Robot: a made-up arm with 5 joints. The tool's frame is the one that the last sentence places.
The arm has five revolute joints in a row. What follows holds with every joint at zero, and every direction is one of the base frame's. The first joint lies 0.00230 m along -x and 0.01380 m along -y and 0.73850 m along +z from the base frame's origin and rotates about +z. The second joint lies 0.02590 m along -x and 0.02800 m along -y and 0.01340 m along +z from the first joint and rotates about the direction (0, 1, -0.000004). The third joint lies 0.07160 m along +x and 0.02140 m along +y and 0.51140 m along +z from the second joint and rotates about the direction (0, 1, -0.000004). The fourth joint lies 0.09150 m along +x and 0.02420 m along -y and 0.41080 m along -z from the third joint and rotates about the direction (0, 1, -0.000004). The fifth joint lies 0.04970 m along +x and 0.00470 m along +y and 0.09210 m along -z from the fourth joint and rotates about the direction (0, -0.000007, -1). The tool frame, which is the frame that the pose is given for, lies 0.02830 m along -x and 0.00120 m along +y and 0.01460 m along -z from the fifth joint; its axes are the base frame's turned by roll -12.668, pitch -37.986 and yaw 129.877 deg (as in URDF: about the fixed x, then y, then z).
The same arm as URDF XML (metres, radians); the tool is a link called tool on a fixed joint. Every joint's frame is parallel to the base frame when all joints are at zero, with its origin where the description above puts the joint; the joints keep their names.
<robot name="arm">
  <joint name="tool_fixed" type="fixed">
    <parent link="link5"/>
    <child link="tool"/>
    <origin xyz="-0.0283 0.0012 -0.0146" rpy="-0.2211 -0.6630 2.2668"/>
  </joint>
  <joint name="joint 5" type="continuous">
    <parent link="link4"/>
    <child link="link5"/>
    <origin xyz="0.0497 0.0047 -0.0921" rpy="0.0000 0.0000 0.0000"/>
    <axis xyz="0 0 -1"/>
  </joint>
  <joint name="joint 4" type="continuous">
    <parent link="link3"/>
    <child link="link4"/>
    <origin xyz="0.0915 -0.0242 -0.4108" rpy="0.0000 0.0000 0.0000"/>
    <axis xyz="0 1 0"/>
  </joint>
  <joint name="joint 3" type="continuous">
    <parent link="link2"/>
    <child link="link3"/>
    <origin xyz="0.0716 0.0214 0.5114" rpy="0.0000 0.0000 0.0000"/>
    <axis xyz="0 1 0"/>
  </joint>
  <joint name="joint 2" type="continuous">
    <parent link="link1"/>
    <child link="link2"/>
    <origin xyz="-0.0259 -0.0280 0.0134" rpy="0.0000 0.0000 0.0000"/>
    <axis xyz="0 1 0"/>
  </joint>
  <joint name="joint 1" type="continuous">
    <parent link="base_link"/>
    <child link="link1"/>
    <origin xyz="-0.0023 -0.0138 0.7385" rpy="0.0000 0.0000 0.0000"/>
    <axis xyz="0 0 1"/>
  </joint>
  <link name="base_link"/>
  <link name="link1"/>
  <link name="link2"/>
  <link name="link3"/>
  <link name="link4"/>
  <link name="link5"/>
  <link name="tool"/>
</robot>

